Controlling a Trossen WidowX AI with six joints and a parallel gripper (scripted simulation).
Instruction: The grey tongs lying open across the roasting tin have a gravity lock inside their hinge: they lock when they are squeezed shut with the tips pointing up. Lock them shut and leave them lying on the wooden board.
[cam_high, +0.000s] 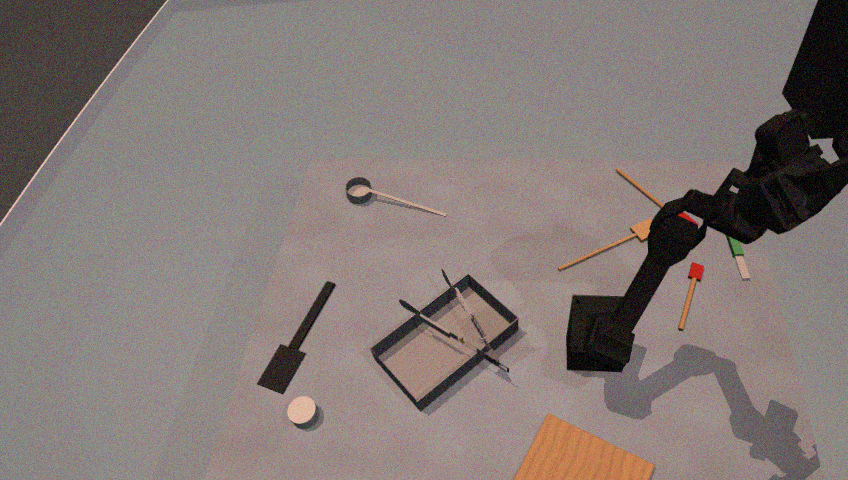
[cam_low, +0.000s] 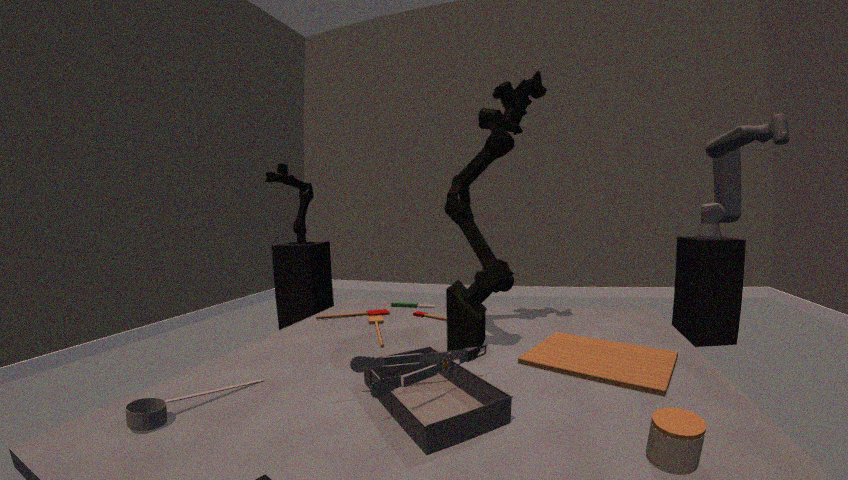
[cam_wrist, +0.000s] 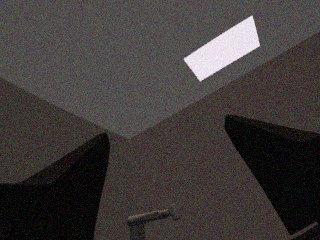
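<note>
The dark roasting tin is 50 cm ahead of my gripper tip, 27 cm to the right of it and 79 cm below it. Also, from my gripper tip: white disc: 83 cm ahead, 11 cm to the right, 80 cm below; then wooden board: 28 cm ahead, 13 cm to the left, 81 cm below; then lidded jar: 67 cm ahead, 15 cm to the left, 79 cm below.
</note>
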